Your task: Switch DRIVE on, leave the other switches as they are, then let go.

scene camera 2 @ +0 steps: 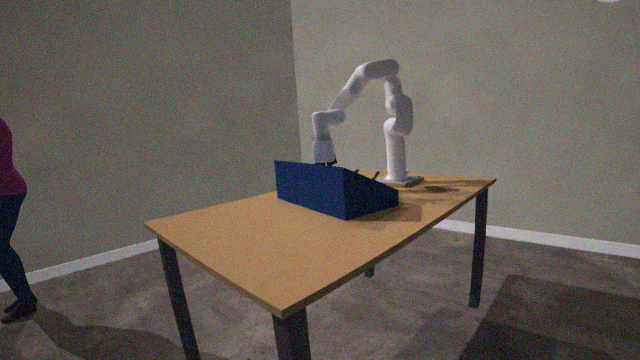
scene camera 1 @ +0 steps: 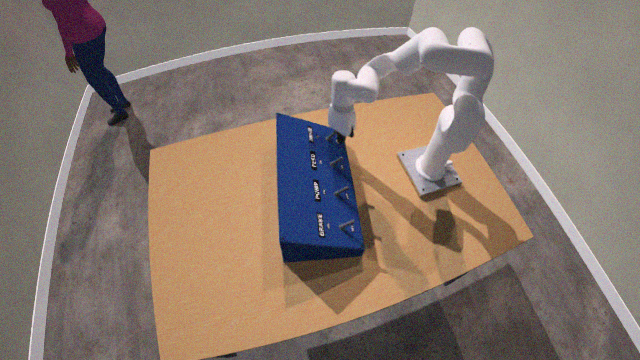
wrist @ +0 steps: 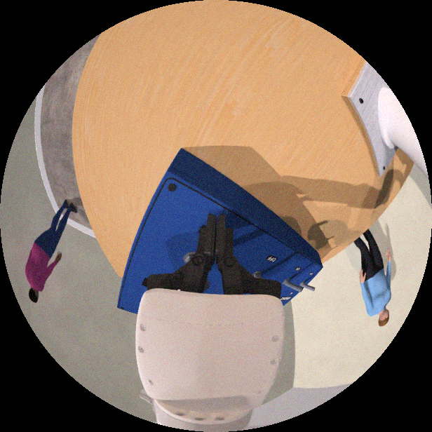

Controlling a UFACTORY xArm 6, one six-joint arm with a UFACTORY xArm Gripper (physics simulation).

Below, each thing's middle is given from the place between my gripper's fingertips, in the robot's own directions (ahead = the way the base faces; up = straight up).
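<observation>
From the blue sloped switch panel (scene camera 1: 310, 212), I can see my gripper 16 cm to the right of it, 15 cm short of it and 1 cm below it.
</observation>
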